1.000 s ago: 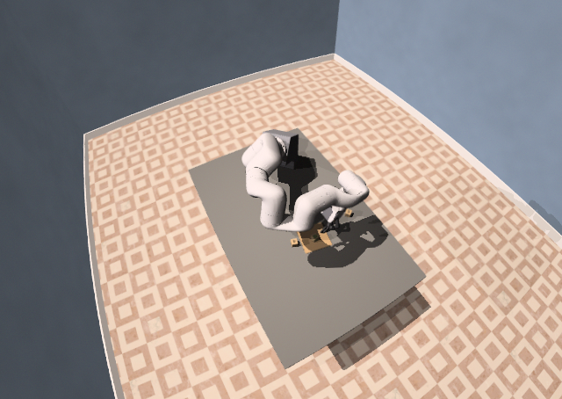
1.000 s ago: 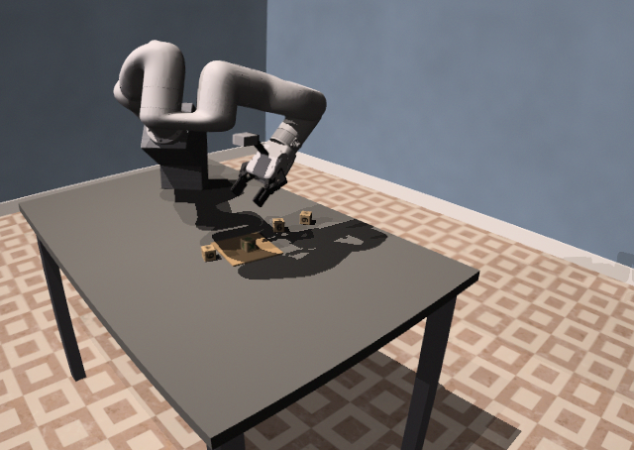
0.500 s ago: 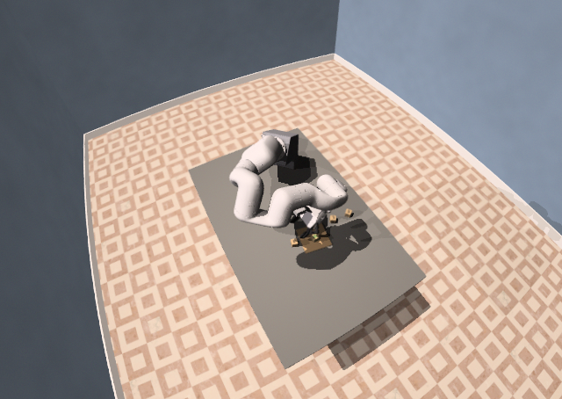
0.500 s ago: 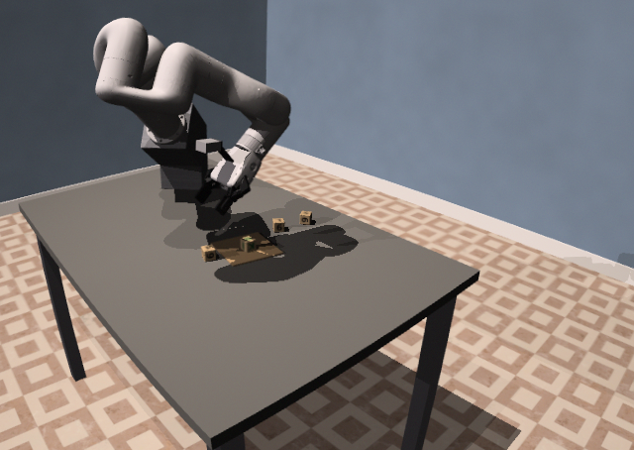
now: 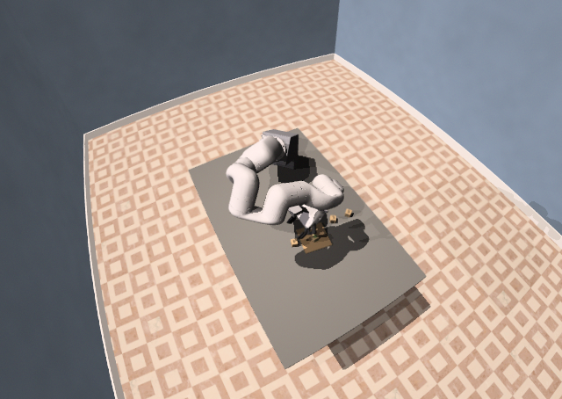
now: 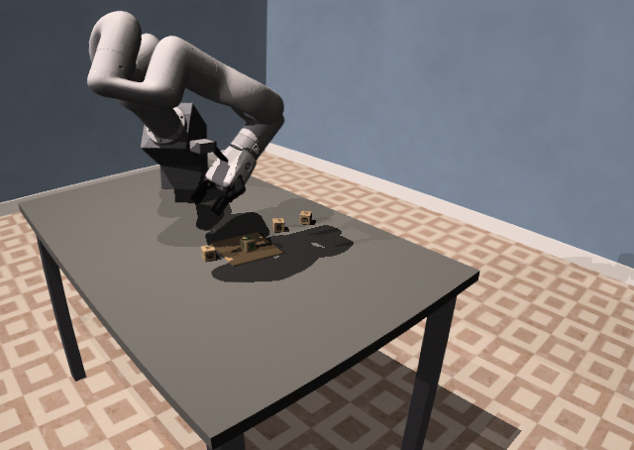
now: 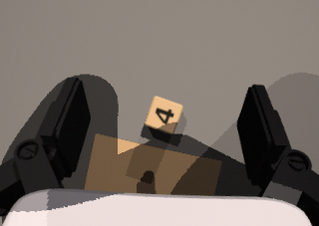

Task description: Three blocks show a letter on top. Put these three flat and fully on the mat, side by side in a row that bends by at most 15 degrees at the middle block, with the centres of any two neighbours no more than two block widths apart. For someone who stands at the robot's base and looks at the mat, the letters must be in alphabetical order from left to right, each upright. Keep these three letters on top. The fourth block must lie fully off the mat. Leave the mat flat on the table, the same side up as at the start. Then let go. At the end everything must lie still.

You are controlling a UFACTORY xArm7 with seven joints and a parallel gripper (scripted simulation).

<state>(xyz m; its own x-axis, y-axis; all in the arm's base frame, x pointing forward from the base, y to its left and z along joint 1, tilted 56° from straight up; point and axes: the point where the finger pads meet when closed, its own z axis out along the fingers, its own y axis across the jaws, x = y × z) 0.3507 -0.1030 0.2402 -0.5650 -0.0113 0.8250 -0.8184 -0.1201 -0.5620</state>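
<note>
My hand is 140 mm above the tan mat, 90 mm to the right of it and 50 mm short of it.
</note>
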